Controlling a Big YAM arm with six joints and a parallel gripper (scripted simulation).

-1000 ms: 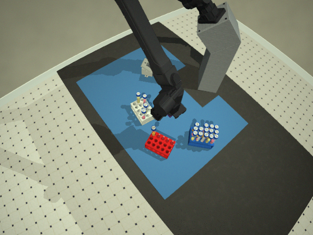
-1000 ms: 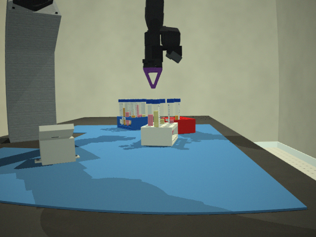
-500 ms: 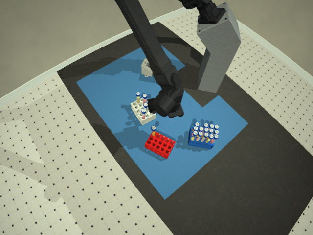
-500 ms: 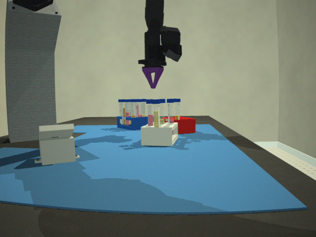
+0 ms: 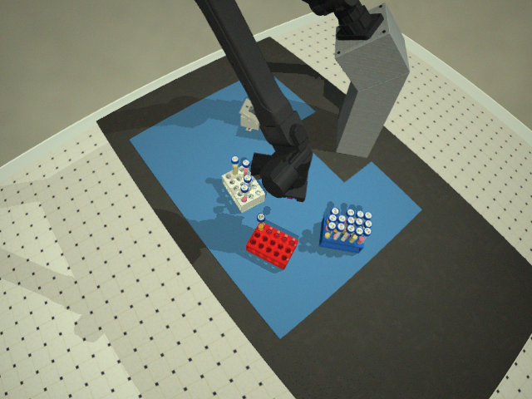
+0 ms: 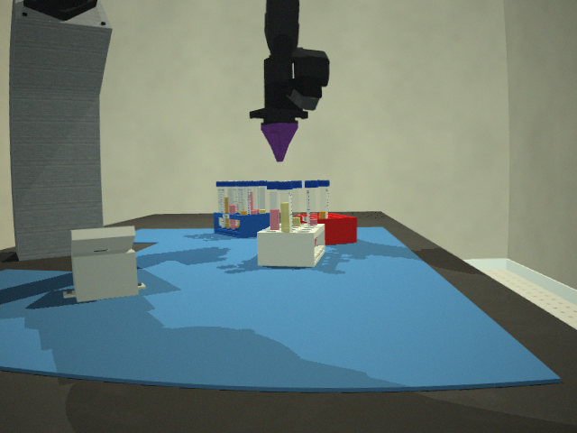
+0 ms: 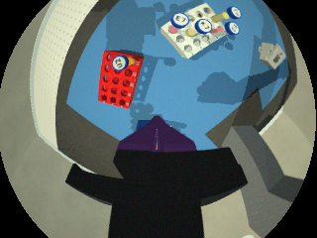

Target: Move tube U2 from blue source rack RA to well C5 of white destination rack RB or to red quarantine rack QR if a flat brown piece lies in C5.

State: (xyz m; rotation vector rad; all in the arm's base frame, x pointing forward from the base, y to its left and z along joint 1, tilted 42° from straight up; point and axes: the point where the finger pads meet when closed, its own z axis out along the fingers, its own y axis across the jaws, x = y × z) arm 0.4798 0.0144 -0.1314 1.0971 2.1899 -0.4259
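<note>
Now: the grey done button box 27 cm behind my hand, 34 cm to the right of it and 14 cm below it. The rest, counted from my hand: white rack RB (17 cm to the right, 14 cm below); red rack QR (9 cm ahead, 2 cm to the left, 14 cm below).
</note>
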